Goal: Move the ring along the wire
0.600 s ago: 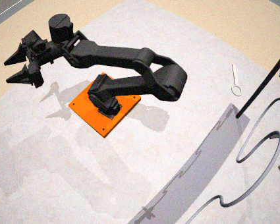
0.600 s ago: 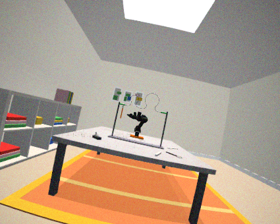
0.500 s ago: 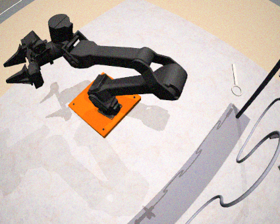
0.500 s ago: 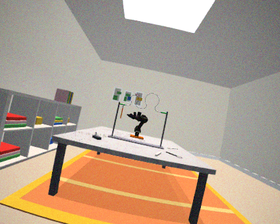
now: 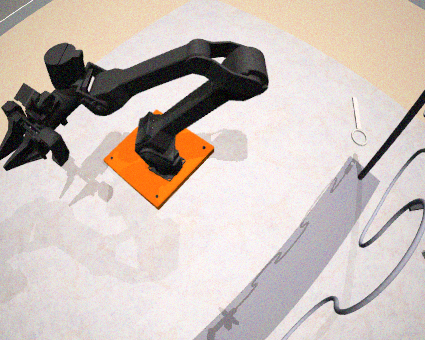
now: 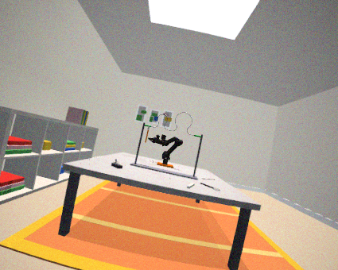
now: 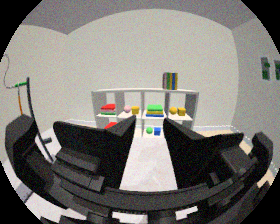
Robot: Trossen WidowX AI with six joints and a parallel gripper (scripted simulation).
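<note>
The ring tool with orange handle is 47 cm ahead of my gripper tip, 1 cm to the right of it and 5 cm above it. The rest, counted from my gripper tip: ring tool: 51 cm ahead, 66 cm to the left, 28 cm below; white block: 89 cm ahead, 37 cm to the left, 27 cm below.
</note>
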